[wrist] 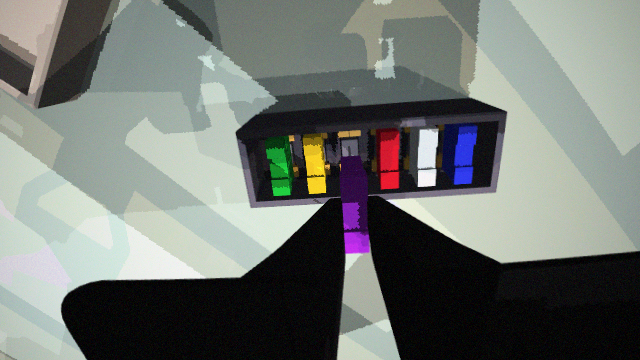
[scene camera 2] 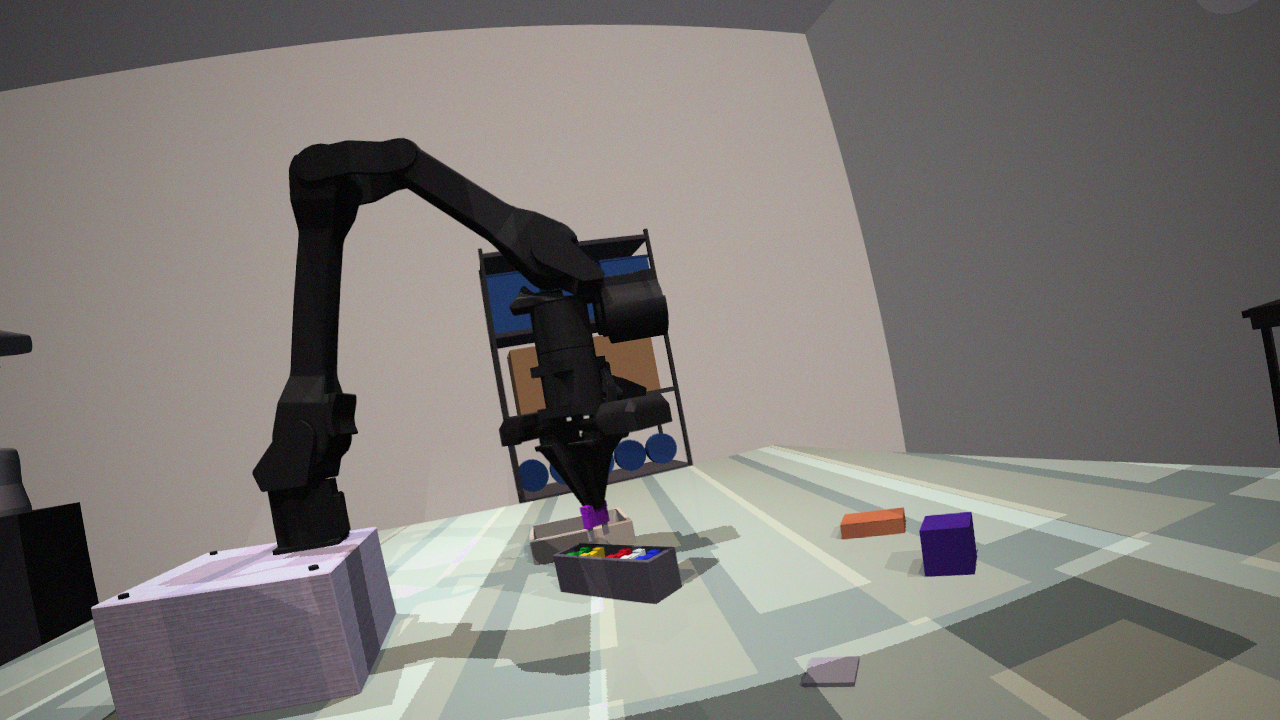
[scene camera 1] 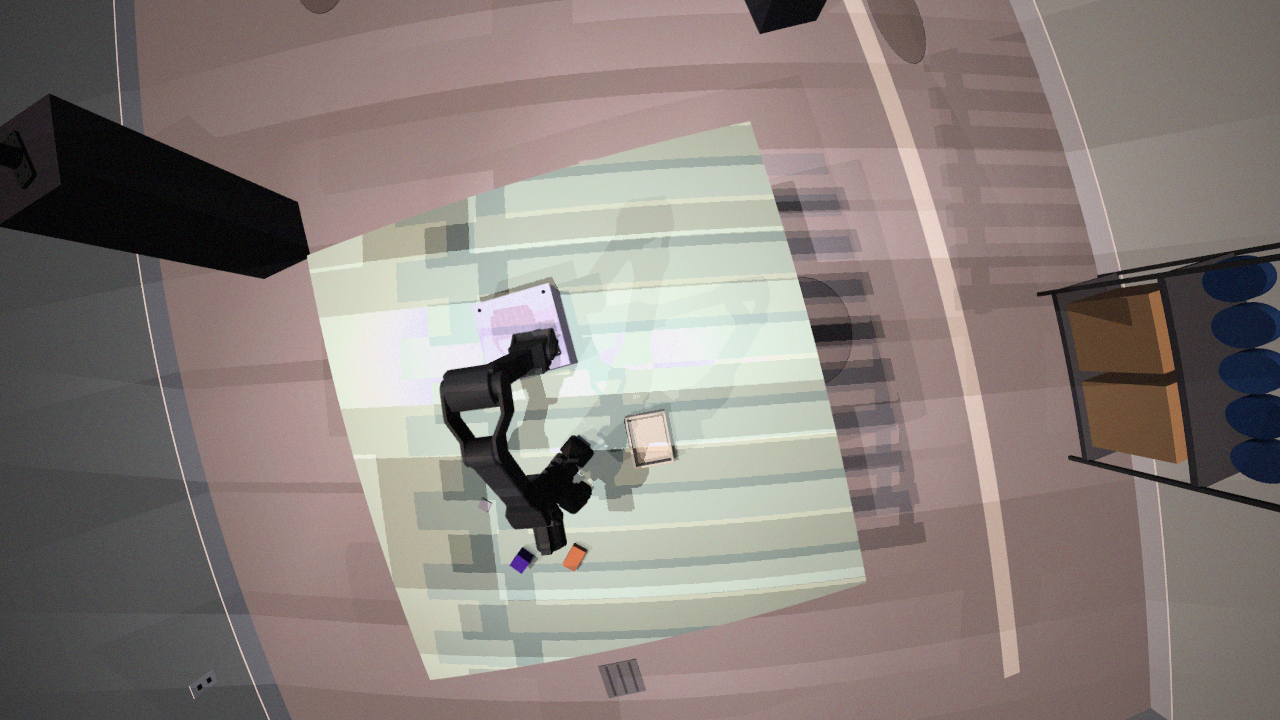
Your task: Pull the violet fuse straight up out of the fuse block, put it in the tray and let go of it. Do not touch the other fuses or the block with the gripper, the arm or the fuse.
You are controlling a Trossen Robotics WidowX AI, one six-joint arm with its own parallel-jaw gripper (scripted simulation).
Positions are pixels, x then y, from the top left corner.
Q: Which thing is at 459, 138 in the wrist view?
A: A blue fuse.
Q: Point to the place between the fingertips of my gripper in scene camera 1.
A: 564, 464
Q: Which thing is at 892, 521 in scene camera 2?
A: An orange block.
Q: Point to a dark purple cube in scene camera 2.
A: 948, 544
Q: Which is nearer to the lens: the violet fuse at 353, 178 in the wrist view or the yellow fuse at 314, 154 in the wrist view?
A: The violet fuse.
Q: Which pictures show my gripper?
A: The wrist view, scene camera 2 and scene camera 1: all of them.
